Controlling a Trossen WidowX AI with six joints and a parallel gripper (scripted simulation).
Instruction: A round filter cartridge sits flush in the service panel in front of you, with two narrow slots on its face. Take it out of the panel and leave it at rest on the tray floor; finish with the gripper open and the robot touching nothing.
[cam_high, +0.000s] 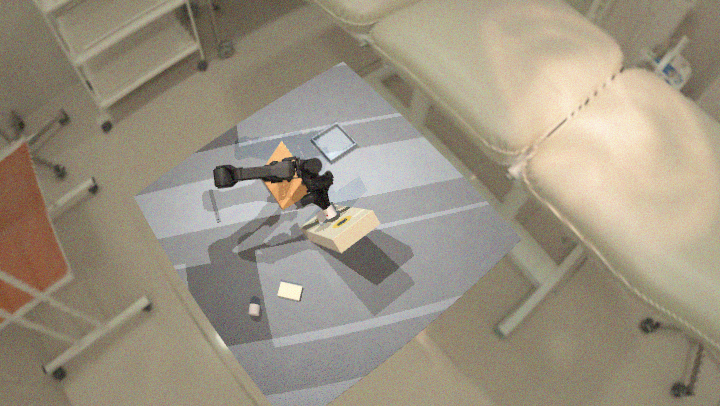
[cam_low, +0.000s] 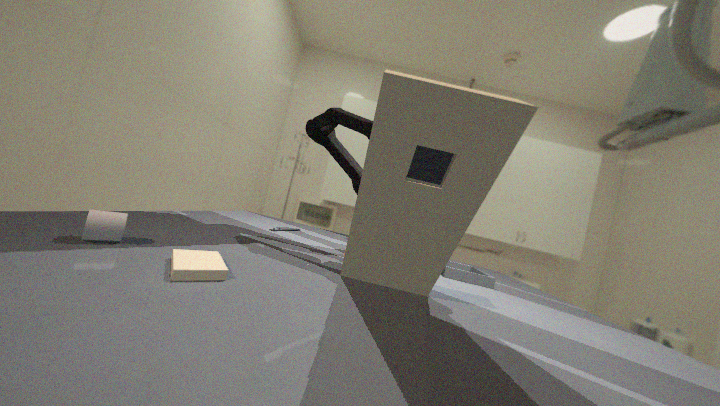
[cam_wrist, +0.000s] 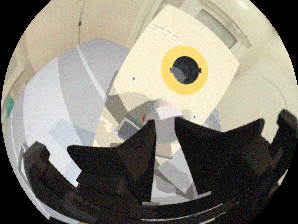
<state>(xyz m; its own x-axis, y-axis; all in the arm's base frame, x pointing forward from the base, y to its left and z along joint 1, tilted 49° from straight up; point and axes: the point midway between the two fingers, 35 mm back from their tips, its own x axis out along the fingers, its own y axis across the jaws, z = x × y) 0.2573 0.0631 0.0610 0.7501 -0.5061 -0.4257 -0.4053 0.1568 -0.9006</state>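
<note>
Right now my gripper tip is 1 cm short of the round filter cartridge and 1 cm above it. The rest, counted from my gripper tip: service panel 5 cm ahead, 5 cm below; then square tray 32 cm behind, 29 cm to the left, 21 cm below; then flat block 11 cm ahead, 29 cm to the right, 21 cm below.
</note>
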